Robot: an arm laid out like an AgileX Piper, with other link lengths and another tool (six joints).
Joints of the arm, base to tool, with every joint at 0 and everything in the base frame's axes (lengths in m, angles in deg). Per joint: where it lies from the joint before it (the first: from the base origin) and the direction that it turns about. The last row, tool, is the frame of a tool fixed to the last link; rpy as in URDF.
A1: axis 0 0 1 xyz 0 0 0.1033
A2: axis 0 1 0 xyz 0 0 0
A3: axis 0 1 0 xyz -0.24 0 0.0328
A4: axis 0.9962 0 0.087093 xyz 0.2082 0 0.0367
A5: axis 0 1 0 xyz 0 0 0
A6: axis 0.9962 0 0.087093 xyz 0.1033 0 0.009
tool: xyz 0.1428 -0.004 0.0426 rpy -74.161 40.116 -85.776
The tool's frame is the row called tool.
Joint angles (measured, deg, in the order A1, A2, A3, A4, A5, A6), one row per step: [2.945 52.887 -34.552 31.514 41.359 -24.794]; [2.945 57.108 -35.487 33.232 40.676 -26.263]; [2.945 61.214 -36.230 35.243 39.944 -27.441]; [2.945 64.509 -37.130 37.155 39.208 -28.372]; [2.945 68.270 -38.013 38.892 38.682 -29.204]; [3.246 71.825 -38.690 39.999 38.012 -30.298]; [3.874 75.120 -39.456 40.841 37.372 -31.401]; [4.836 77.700 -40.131 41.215 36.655 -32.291]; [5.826 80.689 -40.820 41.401 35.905 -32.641]
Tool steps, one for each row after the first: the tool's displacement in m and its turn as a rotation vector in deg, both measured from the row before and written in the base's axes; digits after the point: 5 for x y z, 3 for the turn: [0.00690 0.00321 -0.00927 0.591 2.226 0.276]; [0.00626 0.00326 -0.01023 1.004 2.384 -0.142]; [0.00677 0.00269 -0.00612 1.054 1.507 -0.391]; [0.00572 0.00252 -0.00980 0.921 2.192 -0.360]; [0.00409 0.00254 -0.01123 0.162 1.941 0.277]; [0.00330 0.00379 -0.01032 -0.078 1.603 0.729]; [0.00227 0.00448 -0.00813 -0.397 0.985 1.082]; [0.00158 0.00401 -0.01093 -0.416 1.568 0.761]
